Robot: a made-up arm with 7 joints.
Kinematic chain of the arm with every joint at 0, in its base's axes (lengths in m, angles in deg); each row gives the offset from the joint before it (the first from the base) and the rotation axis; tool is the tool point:
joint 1: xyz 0 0 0.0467 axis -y
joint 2: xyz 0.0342 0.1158 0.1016 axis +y
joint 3: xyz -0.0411 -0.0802 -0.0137 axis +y
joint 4: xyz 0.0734 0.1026 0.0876 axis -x
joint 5: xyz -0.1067 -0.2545 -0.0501 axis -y
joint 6: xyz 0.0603 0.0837 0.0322 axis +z
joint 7: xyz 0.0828 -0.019 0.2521 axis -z
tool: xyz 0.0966 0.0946 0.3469
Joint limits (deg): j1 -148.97..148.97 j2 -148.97..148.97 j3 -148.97..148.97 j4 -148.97..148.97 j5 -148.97..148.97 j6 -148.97..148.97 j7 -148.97..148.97
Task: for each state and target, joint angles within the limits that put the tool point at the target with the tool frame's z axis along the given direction. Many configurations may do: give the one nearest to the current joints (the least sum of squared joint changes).
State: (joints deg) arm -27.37 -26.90 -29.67 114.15 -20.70 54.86 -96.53
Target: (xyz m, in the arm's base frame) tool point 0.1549 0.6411 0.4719 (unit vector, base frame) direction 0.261 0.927 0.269
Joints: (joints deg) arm -43.14 -26.59 -23.03 75.61 -16.84 48.20 -95.41
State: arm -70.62 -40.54 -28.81 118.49 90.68 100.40 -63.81
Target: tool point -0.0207 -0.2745 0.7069 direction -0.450 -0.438 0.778
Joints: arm -49.02 5.93 6.56 86.82 116.02 119.10 -40.21
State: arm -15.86 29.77 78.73 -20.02 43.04 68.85 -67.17
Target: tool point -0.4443 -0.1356 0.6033 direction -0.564 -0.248 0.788
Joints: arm 16.90 -0.95 40.87 -26.17 55.80 75.80 -89.75
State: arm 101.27 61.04 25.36 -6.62 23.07 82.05 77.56
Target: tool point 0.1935 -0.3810 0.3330 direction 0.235 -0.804 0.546
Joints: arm 83.96 78.15 42.34 -54.26 7.83 67.56 87.51
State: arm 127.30 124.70 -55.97 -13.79 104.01 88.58 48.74
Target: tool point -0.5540 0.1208 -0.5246 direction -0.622 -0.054 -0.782
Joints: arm 140.49 137.91 -33.59 11.56 105.63 113.49 39.14
